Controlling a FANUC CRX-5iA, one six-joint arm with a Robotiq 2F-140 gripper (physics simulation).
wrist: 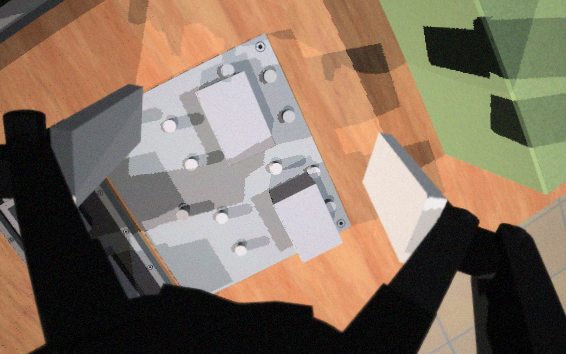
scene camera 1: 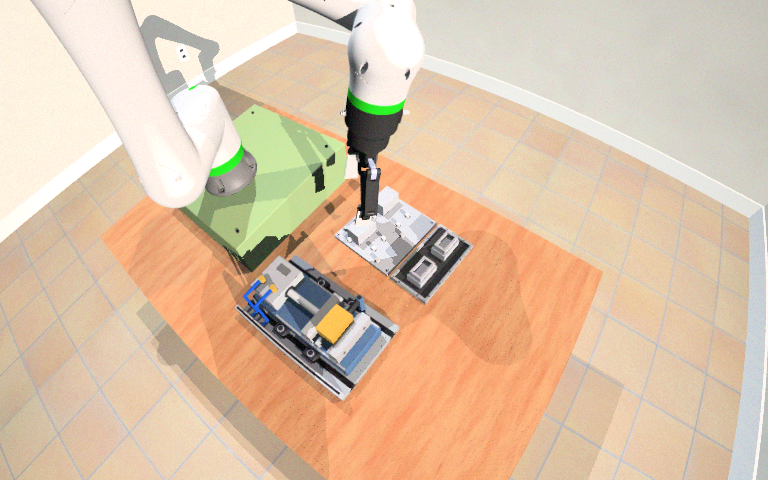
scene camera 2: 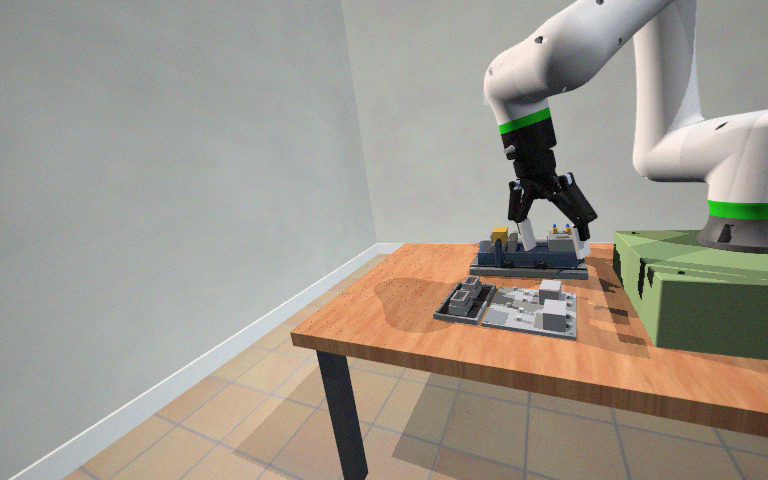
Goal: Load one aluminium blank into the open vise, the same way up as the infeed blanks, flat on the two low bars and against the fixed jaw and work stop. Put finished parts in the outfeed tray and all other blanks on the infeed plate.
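Seen in the pictures: gripper, between the fingertips: (wrist: 258,136) (scene camera 1: 356,199) (scene camera 2: 555,251); arm's base, origin of its link: (scene camera 1: 230,174) (scene camera 2: 750,244).
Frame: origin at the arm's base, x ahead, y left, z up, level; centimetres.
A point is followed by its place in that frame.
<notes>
My gripper (scene camera 1: 367,219) (scene camera 2: 555,250) @(z 1.6, x 32.7, y 14.2 cm) (wrist: 258,136) @(z 1.6, x 32.7, y 14.2 cm) is wide open and empty, a little above the infeed plate (scene camera 1: 391,257) @(z -10.1, x 43.5, y 13.5 cm) (scene camera 2: 509,321) @(z -10.1, x 40.0, y 26.2 cm) (wrist: 210,187) @(z -10.1, x 38.3, y 18.7 cm). One blank (scene camera 1: 360,232) @(z -6.5, x 35.1, y 12.2 cm) (scene camera 2: 549,290) @(z -6.5, x 33.5, y 16.7 cm) (wrist: 235,117) @(z -6.5, x 33.6, y 13.7 cm) lies between its finger lines in the wrist view, near the plate's vise-side corner. A second blank (scene camera 1: 387,196) @(z -6.5, x 32.4, y 24.4 cm) (scene camera 2: 554,315) @(z -6.8, x 31.7, y 27.1 cm) (wrist: 308,220) @(z -6.5, x 31.8, y 23.7 cm) stands among pins at the opposite corner. The vise (scene camera 1: 308,294) @(z -4.9, x 38.8, y -6.8 cm) (scene camera 2: 521,259) @(z -6.9, x 42.5, y -3.2 cm) shows no blank that I can make out between its jaws. Two hollowed finished parts (scene camera 1: 420,271) @(z -8.2, x 51.5, y 14.2 cm) (scene camera 2: 461,302) @(z -7.2, x 50.0, y 26.3 cm) are in the outfeed tray (scene camera 1: 408,290) @(z -10.2, x 51.9, y 9.7 cm) (scene camera 2: 455,319) @(z -10.3, x 50.8, y 28.7 cm).
The outfeed tray adjoins the infeed plate. Short white pins stand on the plate. A yellow block (scene camera 1: 334,323) @(z 0.7, x 49.5, y -8.3 cm) (scene camera 2: 500,234) @(z -0.1, x 48.4, y -5.2 cm) and blue bent pipes (scene camera 1: 257,305) @(z -0.1, x 35.5, y -16.2 cm) top the vise. The green robot base (scene camera 1: 271,209) @(z 0.1, x 18.8, y 0.3 cm) (scene camera 2: 713,322) @(z -5.4, x 10.2, y 25.0 cm) (wrist: 470,110) @(z -3.9, x 17.5, y 19.9 cm) stands beside the plate and vise.
</notes>
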